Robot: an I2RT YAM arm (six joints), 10 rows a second.
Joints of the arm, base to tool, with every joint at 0 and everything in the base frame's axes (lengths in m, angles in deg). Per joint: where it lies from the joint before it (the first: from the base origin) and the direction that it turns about. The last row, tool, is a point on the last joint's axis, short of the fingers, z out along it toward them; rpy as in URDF.
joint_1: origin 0 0 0.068 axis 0 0 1
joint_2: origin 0.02 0.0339 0.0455 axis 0 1 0
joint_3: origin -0.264 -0.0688 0 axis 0 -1 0
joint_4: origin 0.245 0.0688 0.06 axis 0 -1 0
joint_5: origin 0.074 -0.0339 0.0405 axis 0 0 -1
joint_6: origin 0.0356 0 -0.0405 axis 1 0 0
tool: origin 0 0 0 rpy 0 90 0
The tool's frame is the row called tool.
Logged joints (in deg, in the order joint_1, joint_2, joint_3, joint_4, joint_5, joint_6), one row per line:
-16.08 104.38 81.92 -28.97 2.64 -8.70
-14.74 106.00 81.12 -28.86 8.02 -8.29
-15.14 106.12 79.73 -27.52 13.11 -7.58
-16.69 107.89 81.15 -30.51 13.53 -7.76
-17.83 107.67 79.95 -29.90 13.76 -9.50
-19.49 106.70 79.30 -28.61 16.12 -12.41
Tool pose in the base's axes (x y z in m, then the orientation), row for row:
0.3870 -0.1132 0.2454 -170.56 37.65 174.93
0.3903 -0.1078 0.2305 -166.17 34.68 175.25
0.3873 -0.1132 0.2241 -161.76 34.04 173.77
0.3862 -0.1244 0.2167 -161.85 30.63 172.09
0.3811 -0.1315 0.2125 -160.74 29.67 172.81
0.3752 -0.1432 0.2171 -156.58 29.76 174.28
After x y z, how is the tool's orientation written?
As angles about the fixed x, y, z axes (roll, pitch, yaw), in degrees.
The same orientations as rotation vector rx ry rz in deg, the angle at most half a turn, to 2 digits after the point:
10.29 141.89 -13.87
11.48 144.43 -19.42
15.00 144.41 -25.66
16.73 147.80 -26.49
16.06 148.59 -27.76
15.56 147.70 -32.66

